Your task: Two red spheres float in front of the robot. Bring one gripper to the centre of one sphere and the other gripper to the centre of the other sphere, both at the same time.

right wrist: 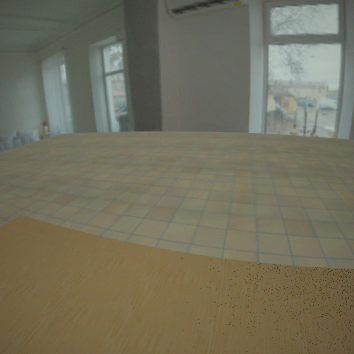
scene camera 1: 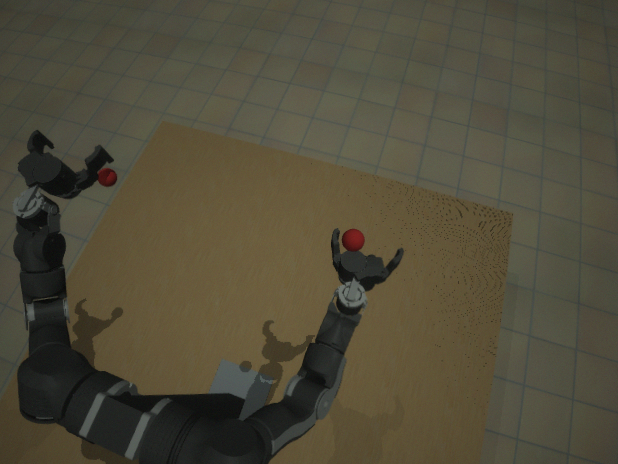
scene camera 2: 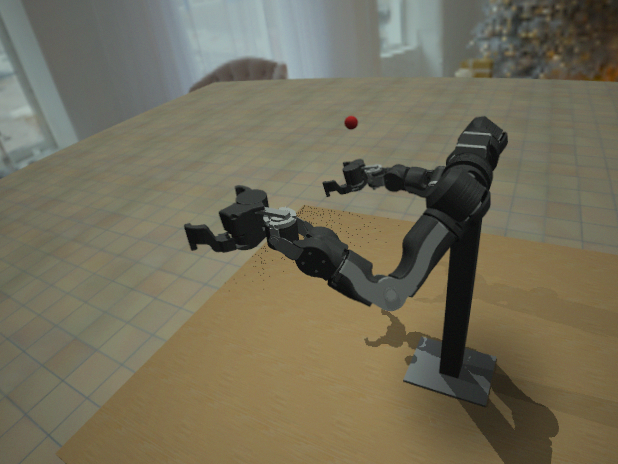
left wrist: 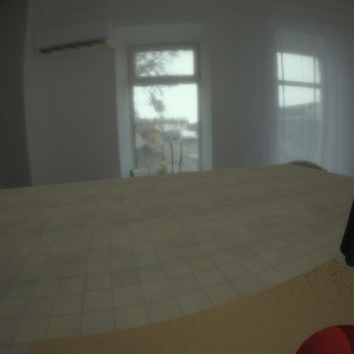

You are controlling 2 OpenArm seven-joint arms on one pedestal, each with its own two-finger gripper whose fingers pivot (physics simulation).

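One red sphere [scene camera 1: 107,177] [left wrist: 327,342] floats beside the right-hand finger of my left gripper [scene camera 1: 77,151] [scene camera 2: 216,214] in scene camera 1, partly overlapped by it. It shows at the bottom right corner of the left wrist view, close to the lens; in scene camera 2 it is hidden, apparently behind that gripper. The other red sphere [scene camera 1: 353,240] [scene camera 2: 351,122] appears between the fingers of my right gripper [scene camera 1: 369,241] [scene camera 2: 336,176] in scene camera 1, but scene camera 2 shows it well above that gripper. It does not show in the right wrist view. Both grippers are open and empty.
A wooden board [scene camera 1: 215,210] [scene camera 2: 280,380] [left wrist: 150,340] [right wrist: 100,285] lies under the arms on a tiled floor. The dark pedestal [scene camera 2: 460,300] stands on a grey base plate [scene camera 1: 235,377] [scene camera 2: 425,377]. Both arms reach out forward. A dark finger [left wrist: 349,245] shows at the left wrist view's right edge.
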